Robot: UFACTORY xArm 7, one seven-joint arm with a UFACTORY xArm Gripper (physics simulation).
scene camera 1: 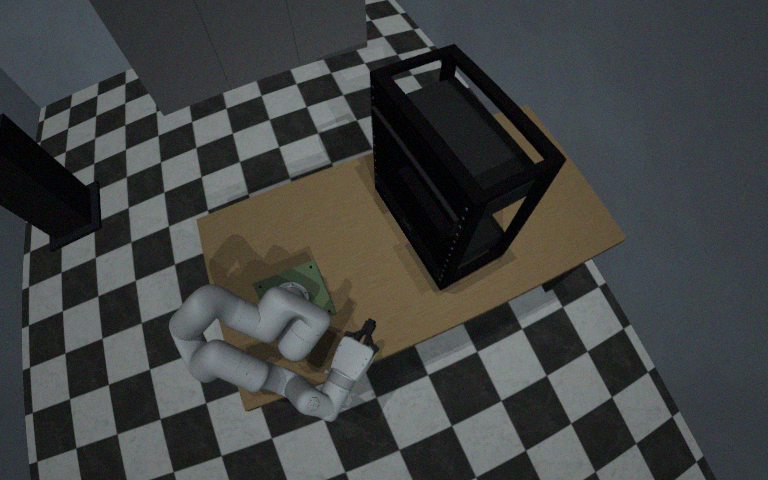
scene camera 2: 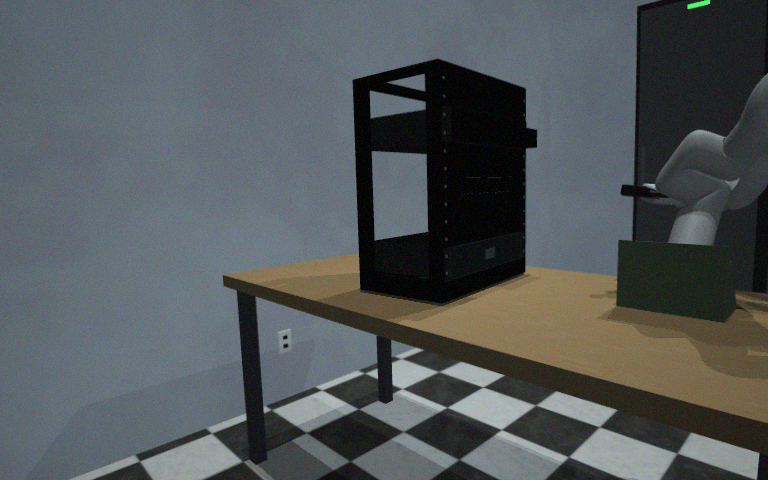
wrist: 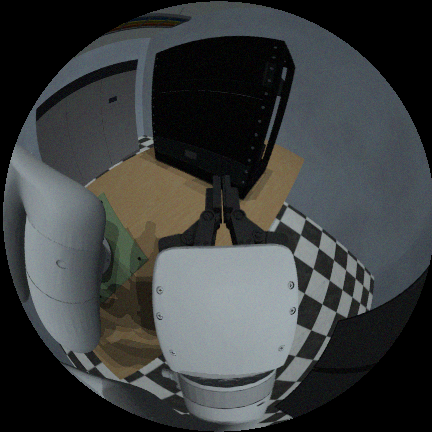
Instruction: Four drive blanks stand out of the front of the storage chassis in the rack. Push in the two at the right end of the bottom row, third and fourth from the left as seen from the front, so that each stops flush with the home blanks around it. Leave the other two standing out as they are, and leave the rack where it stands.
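Pixels of known places: gripper, between the fingertips: (scene camera 1: 372, 320) (scene camera 2: 622, 189) (wrist: 220, 184); arm's base, origin of its link: (scene camera 2: 682, 270).
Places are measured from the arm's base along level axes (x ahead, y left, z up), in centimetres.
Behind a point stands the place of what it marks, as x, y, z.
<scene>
The black rack (scene camera 1: 430, 135) @[50.3, 4.6, 52.3] (scene camera 2: 434, 169) @[48.3, 33.2, 25.7] (wrist: 257, 125) @[49.4, -15.2, 19.8] stands upright on the table. Its front is very dark; I cannot make out the separate drive blanks or how far each stands out. In scene camera 2 a small dark block (scene camera 2: 531, 138) @[43.9, -9.6, 35.3] juts from the upper front at the far side; I cannot tell which part it is. A lower front panel (scene camera 2: 470, 257) @[47.3, 19.2, 1.6] (wrist: 190, 154) @[48.0, 7.7, 1.4] carries a small pale label. My gripper (scene camera 1: 369, 323) @[21.2, -22.8, 18.8] (scene camera 2: 625, 190) @[21.2, -22.8, 18.8] (wrist: 220, 184) @[21.2, -22.8, 18.8] is shut and empty, its dark fingers together. It is in front of the rack, well apart from it, near the table's long edge.
The wooden table (scene camera 1: 339, 198) @[31.5, 35.1, -9.2] (scene camera 2: 566, 305) @[22.5, 13.5, -9.2] (wrist: 130, 175) @[30.1, 31.7, -9.2] carries the rack and the arm's green base (scene camera 1: 312, 274) @[10.2, 3.4, 3.9] (scene camera 2: 673, 280) @[0.3, 7.1, -1.2] (wrist: 120, 240) @[9.4, -2.6, -2.4]. A wall stands behind the rack. Grey cabinets (scene camera 1: 254, 33) (wrist: 90, 125) and a tall dark cabinet (scene camera 1: 39, 181) (scene camera 2: 696, 101) stand off the table.
</scene>
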